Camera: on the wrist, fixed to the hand. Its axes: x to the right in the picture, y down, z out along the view.
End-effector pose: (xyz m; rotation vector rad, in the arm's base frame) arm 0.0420 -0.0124 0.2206 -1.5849 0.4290 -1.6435
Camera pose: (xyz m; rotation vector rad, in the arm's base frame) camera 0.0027 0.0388 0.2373 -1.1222 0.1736 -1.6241
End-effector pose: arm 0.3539 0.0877 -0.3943 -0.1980 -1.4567 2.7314
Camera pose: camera 0.3848 0.1329 -0.3562 -0.4081 -0.7941 2.9744
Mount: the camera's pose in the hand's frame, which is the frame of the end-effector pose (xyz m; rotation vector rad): -0.0299 -0.0560 -0.0203 0.4504 0.1170 0.0979
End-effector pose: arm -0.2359 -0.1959 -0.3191 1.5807 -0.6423 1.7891
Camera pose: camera -0.2060 -0.1484 -0.3551 1.7337 -0.2741 2.1930
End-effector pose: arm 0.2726 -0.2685 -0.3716 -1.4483 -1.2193 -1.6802
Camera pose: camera 0.2215 -0.2683 -0.4144 -1.0996 -1.3322 -1.2978
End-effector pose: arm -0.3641 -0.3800 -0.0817 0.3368 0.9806 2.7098
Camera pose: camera -0.3337 -0.3592 -0.1373 0.3129 1.6510 2.5919
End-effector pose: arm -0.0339 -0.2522 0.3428 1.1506 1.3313 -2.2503
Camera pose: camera -0.0378 -0.2098 0.3941 1.4732 0.7969 -2.5144
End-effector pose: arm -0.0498 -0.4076 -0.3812 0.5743 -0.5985 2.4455
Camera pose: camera 0.0009 -0.3672 -0.3968 0.5785 -0.0220 2.6993
